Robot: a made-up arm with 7 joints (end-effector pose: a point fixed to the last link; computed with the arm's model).
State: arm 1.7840 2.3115 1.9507 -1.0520 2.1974 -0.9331 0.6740
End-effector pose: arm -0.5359 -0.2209 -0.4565 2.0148 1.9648 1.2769
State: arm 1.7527 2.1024 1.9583 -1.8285 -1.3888 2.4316 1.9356
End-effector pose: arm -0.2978 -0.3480 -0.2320 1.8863 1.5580 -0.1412
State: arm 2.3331 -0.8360 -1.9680 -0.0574 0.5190 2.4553 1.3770
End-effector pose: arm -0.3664 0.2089 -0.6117 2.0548 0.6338 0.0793
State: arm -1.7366 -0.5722 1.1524 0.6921 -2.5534 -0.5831 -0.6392
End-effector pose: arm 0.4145 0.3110 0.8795 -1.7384 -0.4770 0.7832
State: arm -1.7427 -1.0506 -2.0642 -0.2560 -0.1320 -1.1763 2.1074
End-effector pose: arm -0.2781 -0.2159 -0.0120 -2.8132 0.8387 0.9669
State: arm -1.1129 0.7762 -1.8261 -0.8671 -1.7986 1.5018 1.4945
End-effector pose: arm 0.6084 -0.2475 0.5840 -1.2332 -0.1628 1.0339
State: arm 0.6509 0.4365 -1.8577 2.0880 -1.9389 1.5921 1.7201
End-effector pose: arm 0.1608 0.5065 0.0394 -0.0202 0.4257 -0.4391
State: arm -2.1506 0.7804 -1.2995 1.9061 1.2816 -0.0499 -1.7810
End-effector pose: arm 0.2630 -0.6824 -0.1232 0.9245 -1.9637 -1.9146
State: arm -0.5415 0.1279 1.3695 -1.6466 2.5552 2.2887 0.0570
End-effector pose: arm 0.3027 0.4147 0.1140 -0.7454 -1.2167 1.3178
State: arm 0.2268 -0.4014 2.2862 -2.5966 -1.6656 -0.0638 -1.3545
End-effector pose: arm 0.1335 0.2582 0.3966 -1.1529 -1.2862 -0.3307
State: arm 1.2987 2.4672 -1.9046 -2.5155 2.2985 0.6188 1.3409
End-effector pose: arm 0.3887 -0.4007 -0.6217 0.6135 -2.6266 -1.0406
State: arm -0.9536 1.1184 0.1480 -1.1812 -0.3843 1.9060 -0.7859
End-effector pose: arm -0.2521 -0.1239 0.1769 0.4973 1.9837 -0.3997
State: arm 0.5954 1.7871 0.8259 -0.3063 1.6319 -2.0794 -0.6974
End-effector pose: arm -0.3524 0.4991 -0.0904 -0.5419 0.0978 -2.6014
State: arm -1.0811 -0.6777 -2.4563 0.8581 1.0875 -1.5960 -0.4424
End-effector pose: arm -0.0776 -0.1930 0.5516 -1.7382 -0.4663 -2.5279
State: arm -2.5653 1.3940 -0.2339 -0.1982 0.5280 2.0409 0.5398
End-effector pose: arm 0.0202 -0.4238 -0.3169 1.1004 0.8666 0.6914
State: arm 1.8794 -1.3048 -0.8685 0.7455 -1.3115 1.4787 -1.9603
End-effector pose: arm -0.3603 -0.5434 -0.5078 1.4818 -0.8345 -0.2301
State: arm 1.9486 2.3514 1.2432 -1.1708 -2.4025 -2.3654 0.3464
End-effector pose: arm -0.2356 -0.0010 -0.0145 -0.9831 1.1164 -0.0750
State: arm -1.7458 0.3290 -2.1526 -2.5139 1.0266 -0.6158 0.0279
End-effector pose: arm 0.4347 -0.5954 0.5938 -0.8951 1.1006 0.3856
